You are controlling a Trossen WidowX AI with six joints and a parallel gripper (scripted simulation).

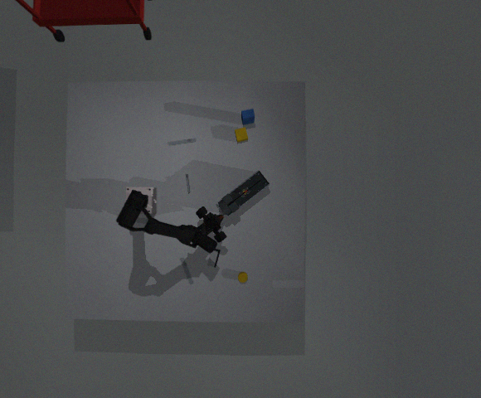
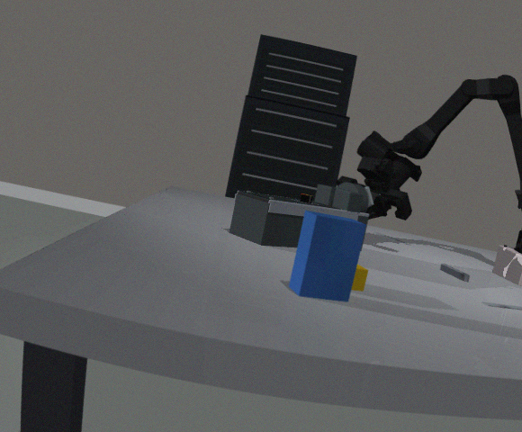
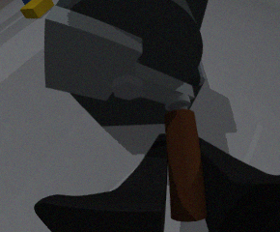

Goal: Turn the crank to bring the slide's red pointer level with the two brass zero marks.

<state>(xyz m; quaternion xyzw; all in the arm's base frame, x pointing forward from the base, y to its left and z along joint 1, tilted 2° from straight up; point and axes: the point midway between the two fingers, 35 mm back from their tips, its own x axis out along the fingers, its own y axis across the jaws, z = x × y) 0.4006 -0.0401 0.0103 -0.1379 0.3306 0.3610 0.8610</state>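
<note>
Now: the brown crank handle 3 cm above my gripper tip, 1 cm to the right of it and 1 cm behind it. Round my gripper tip: red pointer 14 cm to the left, 10 cm ahead, 3 cm above; then black hex key 21 cm to the right, 4 cm below; then yellow block 44 cm to the left, 4 cm ahead, 3 cm below.
</note>
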